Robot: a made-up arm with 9 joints. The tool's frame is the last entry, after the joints.
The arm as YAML. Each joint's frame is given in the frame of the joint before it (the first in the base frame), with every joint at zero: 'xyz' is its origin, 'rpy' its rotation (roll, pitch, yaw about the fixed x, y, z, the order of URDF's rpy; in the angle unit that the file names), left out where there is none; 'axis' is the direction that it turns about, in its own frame. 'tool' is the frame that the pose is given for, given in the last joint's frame.
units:
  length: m
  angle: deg
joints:
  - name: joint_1
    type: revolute
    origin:
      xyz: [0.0, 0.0, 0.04]
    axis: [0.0, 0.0, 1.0]
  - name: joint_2
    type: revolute
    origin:
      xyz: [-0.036, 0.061, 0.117]
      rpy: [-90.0, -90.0, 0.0]
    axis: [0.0, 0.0, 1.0]
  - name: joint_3
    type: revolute
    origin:
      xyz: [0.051, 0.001, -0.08]
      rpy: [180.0, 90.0, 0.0]
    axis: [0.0, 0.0, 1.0]
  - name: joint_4
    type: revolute
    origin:
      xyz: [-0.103, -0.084, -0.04]
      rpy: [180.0, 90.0, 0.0]
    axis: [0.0, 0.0, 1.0]
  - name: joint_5
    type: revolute
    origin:
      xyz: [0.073, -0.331, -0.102]
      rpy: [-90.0, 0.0, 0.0]
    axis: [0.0, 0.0, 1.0]
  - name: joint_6
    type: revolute
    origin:
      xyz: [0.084, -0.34, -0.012]
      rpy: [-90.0, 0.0, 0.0]
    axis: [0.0, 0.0, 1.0]
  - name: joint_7
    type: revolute
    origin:
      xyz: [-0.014, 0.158, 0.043]
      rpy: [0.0, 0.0, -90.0]
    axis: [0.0, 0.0, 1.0]
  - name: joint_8
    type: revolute
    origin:
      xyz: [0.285, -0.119, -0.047]
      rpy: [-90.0, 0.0, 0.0]
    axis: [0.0, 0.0, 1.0]
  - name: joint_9
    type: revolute
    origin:
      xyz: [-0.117, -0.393, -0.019]
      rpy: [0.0, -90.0, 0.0]
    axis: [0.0, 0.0, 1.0]
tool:
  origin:
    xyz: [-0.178, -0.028, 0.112]
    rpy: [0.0, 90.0, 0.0]
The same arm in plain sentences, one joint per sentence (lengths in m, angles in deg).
The arm has nine revolute joints in a row. What follows holds with every joint at zero, and every direction is one of the base frame's.
Joint 1 is mounted 0.0400 m along +z from the base frame's origin and rotates about +z.
Joint 2 is mounted 0.0360 m along -x and 0.0610 m along +y and 0.1170 m along +z from joint 1 and rotates about +y.
Joint 3 is mounted 0.0010 m along +x and 0.0800 m along -y and 0.0510 m along +z from joint 2 and rotates about -z.
Joint 4 is mounted 0.0840 m along +x and 0.1030 m along +y and 0.0400 m along +z from joint 3 and rotates about +y.
Joint 5 is mounted 0.3310 m along -x and 0.1020 m along -y and 0.0730 m along +z from joint 4 and rotates about +x.
Joint 6 is mounted 0.0120 m along -x and 0.3400 m along +y and 0.0840 m along +z from joint 5 and rotates about -y.
Joint 7 is mounted 0.1580 m along -x and 0.0430 m along -y and 0.0140 m along -z from joint 6 and rotates about -y.
Joint 8 is mounted 0.2850 m along +x and 0.0470 m along +y and 0.1190 m along -z from joint 7 and rotates about +z.
Joint 9 is mounted 0.1170 m along -x and 0.3930 m along -y and 0.0190 m along -z from joint 8 and rotates about -x.
The tool frame, which is the frame that the pose is given for, is mounted 0.1120 m along -x and 0.0280 m along -y and 0.1780 m along -z from joint 9; its axes are parallel to the base frame's.

